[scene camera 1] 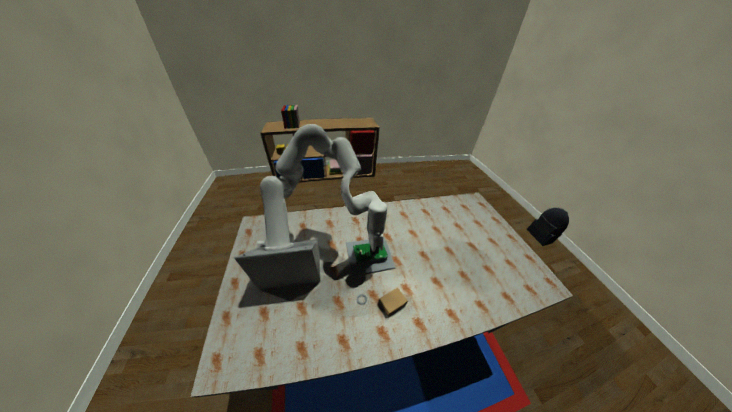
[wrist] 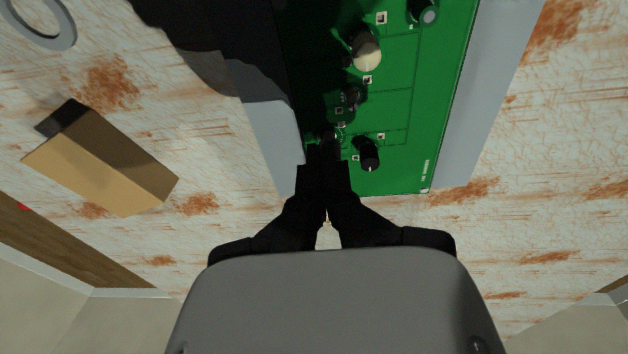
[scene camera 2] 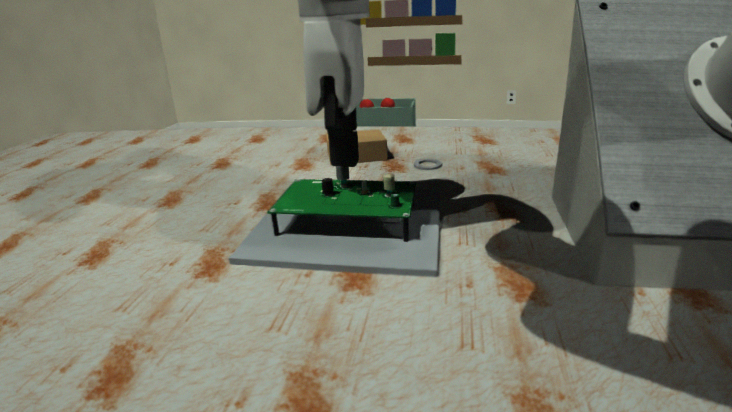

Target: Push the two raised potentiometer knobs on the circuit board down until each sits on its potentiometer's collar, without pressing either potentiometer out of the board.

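Places are measured from the arm's base along level axes (x ahead, y left, z up), in metres.
Where they show: gripper, fingertip midpoint: (scene camera 1: 373,253) (wrist: 323,159) (scene camera 2: 345,164); arm's base, origin of the base link: (scene camera 1: 279,247).
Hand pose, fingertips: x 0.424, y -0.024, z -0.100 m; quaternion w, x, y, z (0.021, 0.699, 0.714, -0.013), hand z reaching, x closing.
Things, the pixels of their top centre, and the offset from my fingertips. "*": a spot on its surface instead. Level surfaces: height alone.
- green circuit board, its level: 0.028 m down
- grey knob, middle of its top: (wrist: 328,162) (scene camera 2: 342,165) 0.003 m ahead, 0.003 m left, 0.000 m up
- black knob, middle of its top: (wrist: 370,164) (scene camera 2: 326,179) 0.015 m ahead, 0.030 m left, 0.009 m down
- cream knob, middle of its top: (wrist: 367,57) (scene camera 2: 388,176) 0.058 m back, 0.027 m left, 0.004 m down
- thin bare shaft, middle of its top: (wrist: 353,106) (scene camera 2: 364,181) 0.027 m back, 0.020 m left, 0.015 m down
- short dark round part, surface spot: (wrist: 425,14) (scene camera 2: 396,194) * 0.070 m back, 0.053 m left, 0.015 m down
- tan block, middle of its top: (wrist: 96,183) (scene camera 2: 355,136) (scene camera 1: 393,299) 0.040 m ahead, 0.230 m right, 0.030 m down
- grey ring, middle of its top: (wrist: 32,14) (scene camera 2: 427,163) (scene camera 1: 362,299) 0.090 m back, 0.190 m right, 0.064 m down
The green circuit board (scene camera 1: 362,249) (scene camera 2: 307,202) (wrist: 395,180) stands on black legs over a grey base plate (scene camera 1: 388,266) (scene camera 2: 332,253) (wrist: 457,155). A grey knob (scene camera 2: 342,174) (wrist: 330,146) stands upright near the board's far edge in scene camera 2. My gripper (scene camera 2: 343,164) (wrist: 323,159) is shut and empty, its tips at the top of this knob; the tips partly hide it in the wrist view. A black knob (scene camera 2: 327,186) (wrist: 369,157) stands beside it. A cream knob (scene camera 2: 389,182) (wrist: 367,55) stands farther along. The collars are too small to judge.
A thin bare shaft (scene camera 2: 364,187) (wrist: 352,96) and a short dark round part (scene camera 2: 394,200) (wrist: 425,14) also stand on the board. A tan block (scene camera 1: 392,301) (scene camera 2: 372,146) (wrist: 100,170) and a grey ring (scene camera 1: 361,304) (scene camera 2: 427,168) (wrist: 68,30) lie off the base plate.
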